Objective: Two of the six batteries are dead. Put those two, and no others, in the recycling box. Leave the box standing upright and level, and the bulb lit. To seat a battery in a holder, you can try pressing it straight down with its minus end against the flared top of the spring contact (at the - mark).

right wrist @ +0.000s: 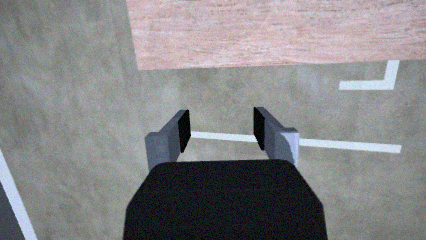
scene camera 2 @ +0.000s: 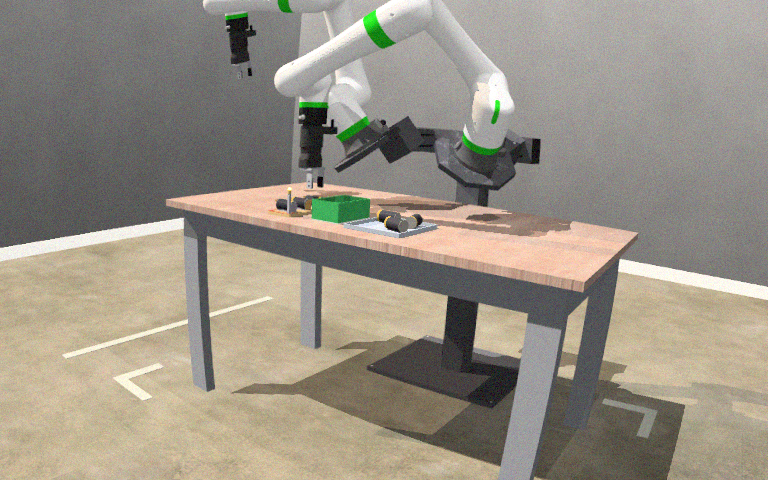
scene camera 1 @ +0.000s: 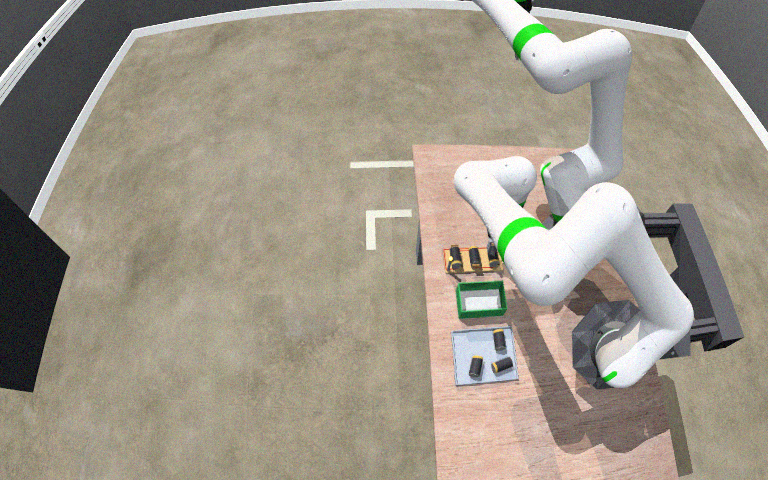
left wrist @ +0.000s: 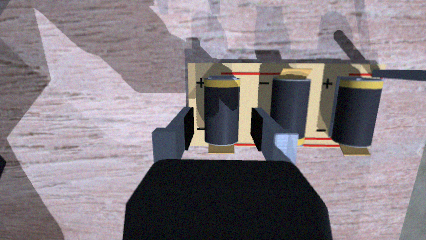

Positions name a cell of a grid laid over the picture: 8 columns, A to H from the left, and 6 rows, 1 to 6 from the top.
grey tray: scene camera 2 D3; scene camera 1 E5; not seen in the right wrist view (out of frame); not seen in the left wrist view (out of frame)
